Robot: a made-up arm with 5 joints.
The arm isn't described. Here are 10 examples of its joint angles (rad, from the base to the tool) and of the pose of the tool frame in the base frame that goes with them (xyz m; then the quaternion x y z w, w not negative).
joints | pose
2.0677 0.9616 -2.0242 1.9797 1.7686 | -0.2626 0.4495 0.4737 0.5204 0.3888 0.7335 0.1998
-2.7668 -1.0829 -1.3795 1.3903 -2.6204 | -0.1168 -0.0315 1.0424 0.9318 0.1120 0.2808 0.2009
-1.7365 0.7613 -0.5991 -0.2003 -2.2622 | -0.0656 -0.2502 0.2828 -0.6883 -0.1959 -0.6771 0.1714
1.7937 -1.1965 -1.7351 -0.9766 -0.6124 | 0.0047 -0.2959 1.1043 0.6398 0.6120 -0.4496 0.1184
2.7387 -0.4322 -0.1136 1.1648 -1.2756 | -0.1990 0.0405 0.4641 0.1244 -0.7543 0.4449 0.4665
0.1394 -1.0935 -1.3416 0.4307 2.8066 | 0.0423 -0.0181 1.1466 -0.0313 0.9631 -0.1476 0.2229
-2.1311 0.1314 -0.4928 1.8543 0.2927 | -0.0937 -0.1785 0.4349 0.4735 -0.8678 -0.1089 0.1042
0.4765 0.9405 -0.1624 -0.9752 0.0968 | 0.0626 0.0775 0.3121 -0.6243 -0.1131 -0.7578 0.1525
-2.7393 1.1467 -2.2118 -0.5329 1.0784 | -0.6173 -0.2726 0.6571 -0.5054 -0.0911 0.1783 0.8393
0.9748 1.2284 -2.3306 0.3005 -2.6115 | 0.3547 0.5327 0.5190 0.3321 -0.8365 -0.0450 0.4336
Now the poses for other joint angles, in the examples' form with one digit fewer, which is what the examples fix.
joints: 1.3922 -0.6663 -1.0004 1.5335 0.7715
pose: 0.016 0.333 0.825 -0.650 -0.174 -0.694 0.257
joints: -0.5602 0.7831 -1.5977 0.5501 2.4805
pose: 0.460 -0.332 0.477 -0.018 -0.776 0.089 0.624
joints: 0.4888 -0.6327 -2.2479 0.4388 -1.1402
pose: -0.074 0.000 1.249 -0.463 0.389 0.796 0.036
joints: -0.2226 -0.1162 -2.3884 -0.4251 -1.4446
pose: 0.124 -0.017 1.245 -0.411 0.563 0.534 0.478
